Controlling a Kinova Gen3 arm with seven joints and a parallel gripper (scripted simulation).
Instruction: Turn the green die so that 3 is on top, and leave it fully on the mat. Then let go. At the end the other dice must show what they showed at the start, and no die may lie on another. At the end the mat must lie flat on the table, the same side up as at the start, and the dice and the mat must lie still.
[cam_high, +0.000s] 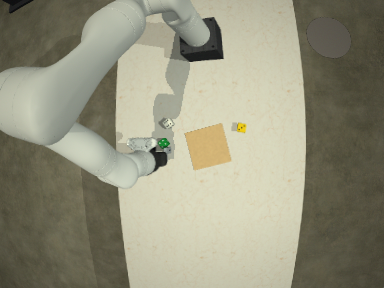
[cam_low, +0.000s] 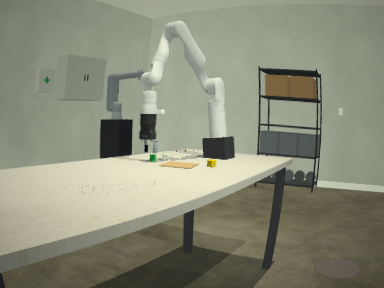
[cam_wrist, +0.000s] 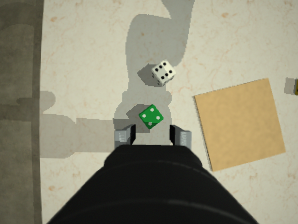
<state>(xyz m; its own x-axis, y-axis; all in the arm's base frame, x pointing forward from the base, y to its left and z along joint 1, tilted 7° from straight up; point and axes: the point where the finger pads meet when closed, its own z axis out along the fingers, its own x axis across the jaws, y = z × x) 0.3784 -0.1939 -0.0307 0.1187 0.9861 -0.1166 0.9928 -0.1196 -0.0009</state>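
Now: hand 20 mm past the green die and 40 mm above it. Also, from my hand: white die: 90 mm behind, 30 mm to the left, 40 mm below; yellow die: 40 mm behind, 290 mm to the left, 40 mm below; tan mat: 10 mm ahead, 160 mm to the left, 60 mm below.
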